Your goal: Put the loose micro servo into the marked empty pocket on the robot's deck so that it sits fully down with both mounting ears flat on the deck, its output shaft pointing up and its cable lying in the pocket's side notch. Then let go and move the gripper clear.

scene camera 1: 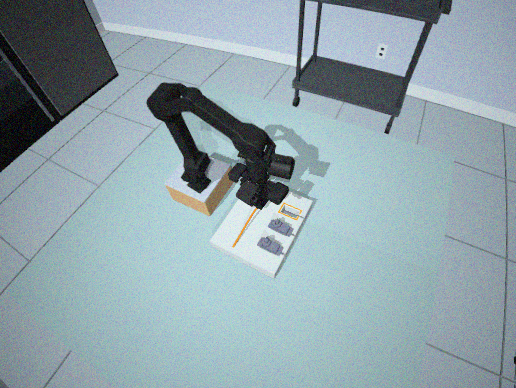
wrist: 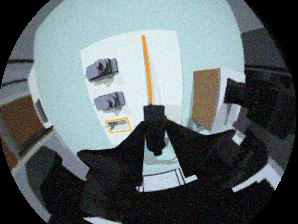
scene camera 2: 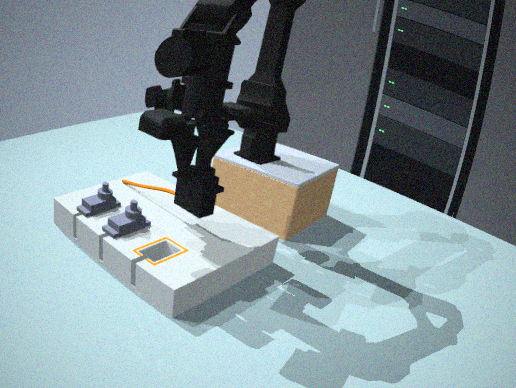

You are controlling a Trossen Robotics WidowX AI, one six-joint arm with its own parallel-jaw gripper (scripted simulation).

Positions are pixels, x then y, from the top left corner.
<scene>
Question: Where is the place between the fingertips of the gripper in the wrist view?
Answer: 154, 122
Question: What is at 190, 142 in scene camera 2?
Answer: The gripper.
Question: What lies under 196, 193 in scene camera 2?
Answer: A micro servo.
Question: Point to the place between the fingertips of the gripper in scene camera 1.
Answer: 259, 197
</scene>
